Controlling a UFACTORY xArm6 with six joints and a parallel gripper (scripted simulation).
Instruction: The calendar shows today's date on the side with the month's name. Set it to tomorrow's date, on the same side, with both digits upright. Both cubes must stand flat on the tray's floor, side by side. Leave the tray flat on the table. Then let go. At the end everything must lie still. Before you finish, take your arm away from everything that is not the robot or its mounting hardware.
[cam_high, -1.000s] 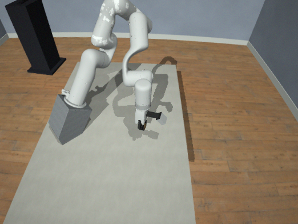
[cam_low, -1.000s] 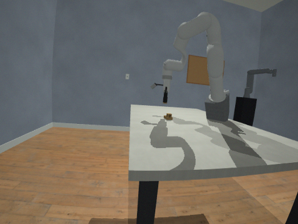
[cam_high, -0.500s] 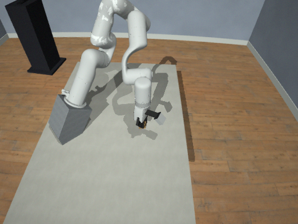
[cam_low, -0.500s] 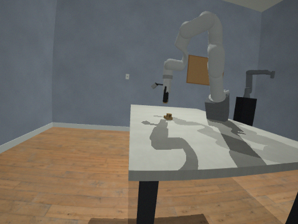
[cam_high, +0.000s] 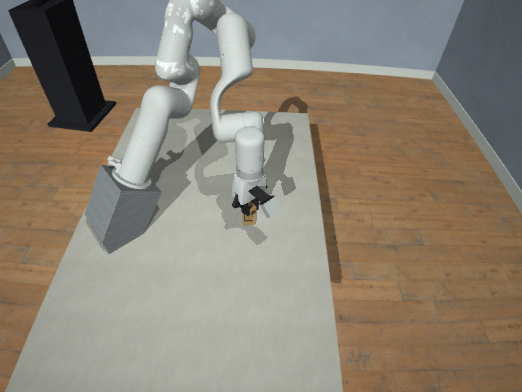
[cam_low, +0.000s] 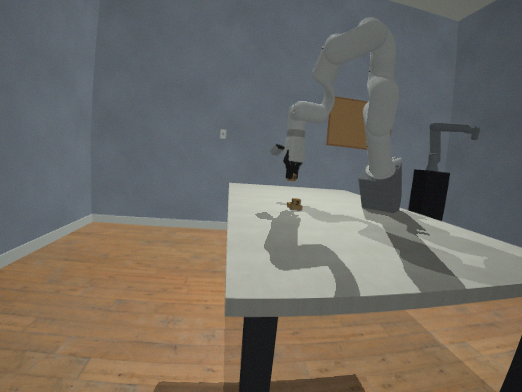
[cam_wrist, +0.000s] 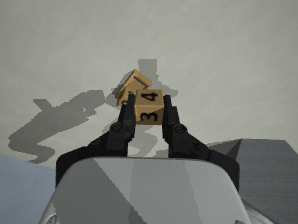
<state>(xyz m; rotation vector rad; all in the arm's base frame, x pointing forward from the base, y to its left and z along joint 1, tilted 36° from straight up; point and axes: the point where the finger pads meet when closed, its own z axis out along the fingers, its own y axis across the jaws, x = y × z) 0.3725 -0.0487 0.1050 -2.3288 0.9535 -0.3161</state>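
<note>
My hand is 12 cm above the wooden calendar tray, 6 cm to the right of it and 2 cm past it. Also, from my hand: wooden digit cube (1 cm below).
</note>
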